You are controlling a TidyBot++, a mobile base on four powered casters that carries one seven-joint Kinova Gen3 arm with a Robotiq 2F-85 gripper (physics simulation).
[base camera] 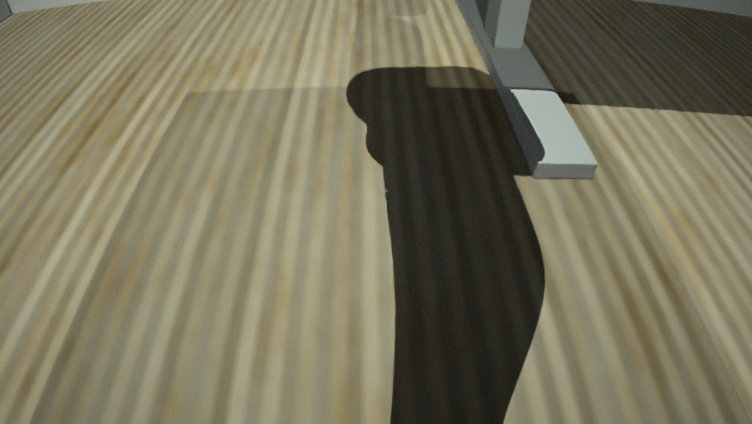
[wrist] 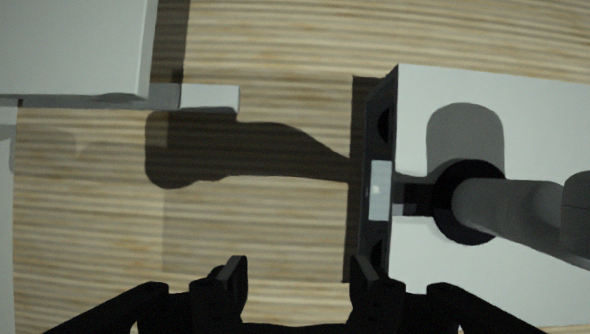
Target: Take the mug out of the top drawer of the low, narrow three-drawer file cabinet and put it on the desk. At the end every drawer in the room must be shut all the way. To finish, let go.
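Pixels of known places: gripper, fingertip midpoint: (wrist: 298,275); arm's base, link origin: (wrist: 474,202).
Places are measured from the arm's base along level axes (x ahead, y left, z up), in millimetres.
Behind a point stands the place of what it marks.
The desk (wrist: 70,45) @[x 536, y -141, z 323 mm] shows as a pale top in the upper left corner of the wrist view. Its front leg ends in a long, flat foot (base camera: 558,131) (wrist: 209,96) on the floor. My gripper (wrist: 298,275) @[x 331, y 8, z 431 mm] is partly open and empty, high above the floor between the desk side and my base. The mug does not show in either view. No drawer front can be made out, so I cannot tell how the file cabinet's drawers stand.
My mobile base (wrist: 545,120) @[x -159, y -167, z -14 mm] fills the right of the wrist view, with the arm rising from it. A pale surface (wrist: 6,225) @[x 1238, y 183, z -372 mm] runs down the left edge; I cannot tell what it is. An upright desk post (base camera: 511,23) @[x 810, y -236, z -326 mm] stands on the foot. The arm's shadow crosses the wooden floor (base camera: 236,263) @[x 375, y 131, z -397 mm].
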